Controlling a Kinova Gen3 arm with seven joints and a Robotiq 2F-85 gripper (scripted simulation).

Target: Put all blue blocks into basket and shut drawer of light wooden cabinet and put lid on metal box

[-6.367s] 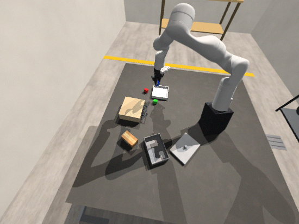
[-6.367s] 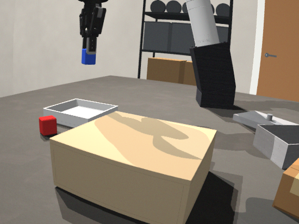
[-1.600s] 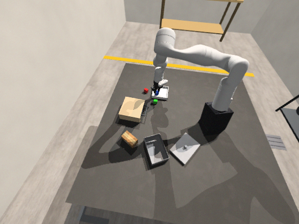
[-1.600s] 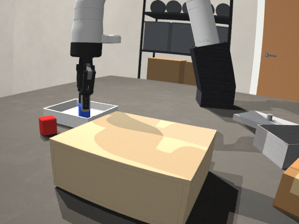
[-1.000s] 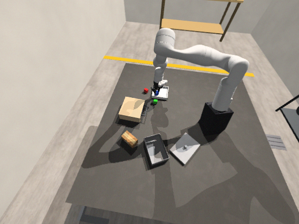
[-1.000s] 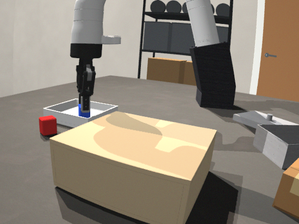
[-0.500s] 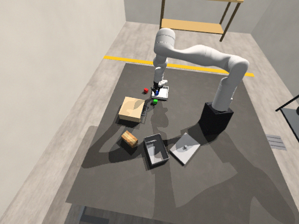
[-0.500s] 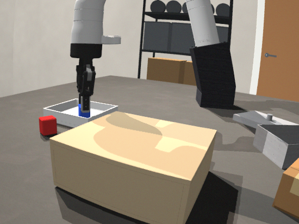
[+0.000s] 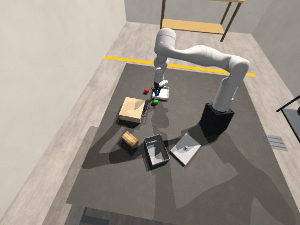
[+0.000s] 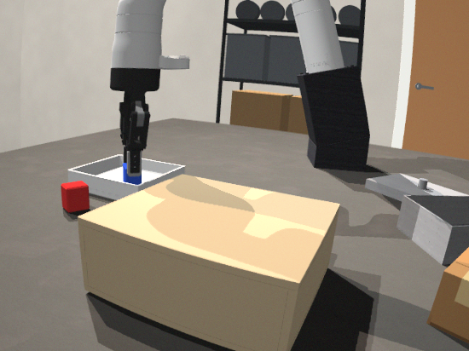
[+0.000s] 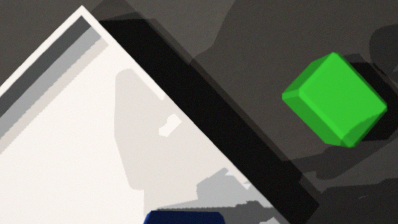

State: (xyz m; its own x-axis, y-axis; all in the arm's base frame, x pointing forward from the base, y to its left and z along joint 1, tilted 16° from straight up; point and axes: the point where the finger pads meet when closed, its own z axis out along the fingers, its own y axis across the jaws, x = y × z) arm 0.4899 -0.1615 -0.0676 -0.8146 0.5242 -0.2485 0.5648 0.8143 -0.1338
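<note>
The lid lies 34 cm behind my hand, 41 cm to the left of it and 4 cm below it. The rest, counted from my hand: red block (11 cm ahead, 1 cm to the right, 3 cm below); then drawer (11 cm ahead, 25 cm to the left, 2 cm below); then basket (3 cm behind, 4 cm to the right, 4 cm below).
</note>
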